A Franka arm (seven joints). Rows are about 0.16 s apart.
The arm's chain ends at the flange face. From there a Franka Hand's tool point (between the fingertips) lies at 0.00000 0.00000 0.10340 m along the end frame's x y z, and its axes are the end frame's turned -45 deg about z.
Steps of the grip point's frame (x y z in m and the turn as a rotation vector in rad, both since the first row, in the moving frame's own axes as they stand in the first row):
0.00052, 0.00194, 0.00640, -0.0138, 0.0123, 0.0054
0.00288, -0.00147, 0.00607, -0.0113, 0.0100, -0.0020
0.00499, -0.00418, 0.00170, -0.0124, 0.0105, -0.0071
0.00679, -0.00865, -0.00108, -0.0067, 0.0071, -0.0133
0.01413, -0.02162, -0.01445, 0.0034, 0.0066, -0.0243
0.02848, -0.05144, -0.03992, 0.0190, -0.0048, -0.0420
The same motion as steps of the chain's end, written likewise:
-0.00017, 0.00089, 0.00642, -0.0011, 0.0185, 0.0054
-0.00056, -0.00317, 0.00608, -0.0009, 0.0151, -0.0020
-0.00110, -0.00662, 0.00171, -0.0013, 0.0162, -0.0071
-0.00232, -0.01088, -0.00108, 0.0003, 0.0098, -0.0133
-0.00552, -0.02455, -0.01445, 0.0071, 0.0023, -0.0243
-0.01447, -0.05551, -0.03990, 0.0100, -0.0168, -0.0420

